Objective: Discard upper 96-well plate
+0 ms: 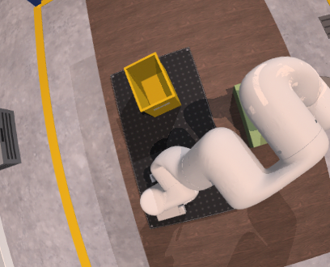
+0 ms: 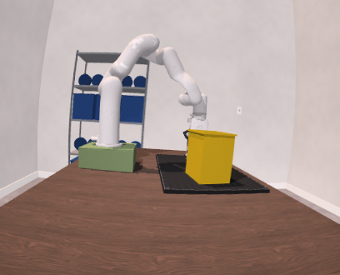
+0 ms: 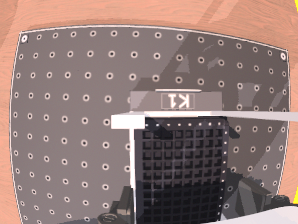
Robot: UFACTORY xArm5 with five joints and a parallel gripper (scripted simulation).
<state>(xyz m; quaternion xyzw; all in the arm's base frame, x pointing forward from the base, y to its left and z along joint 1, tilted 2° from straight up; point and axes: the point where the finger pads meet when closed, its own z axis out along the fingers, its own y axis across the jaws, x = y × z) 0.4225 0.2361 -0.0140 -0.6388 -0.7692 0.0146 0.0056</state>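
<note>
Now: the black 96-well plate 4 cm below my hand. Also, from my hand: white well plate (5 cm below); then yellow plastics bin W1 (1 cm ahead, 38 cm to the right, 1 cm above).
</note>
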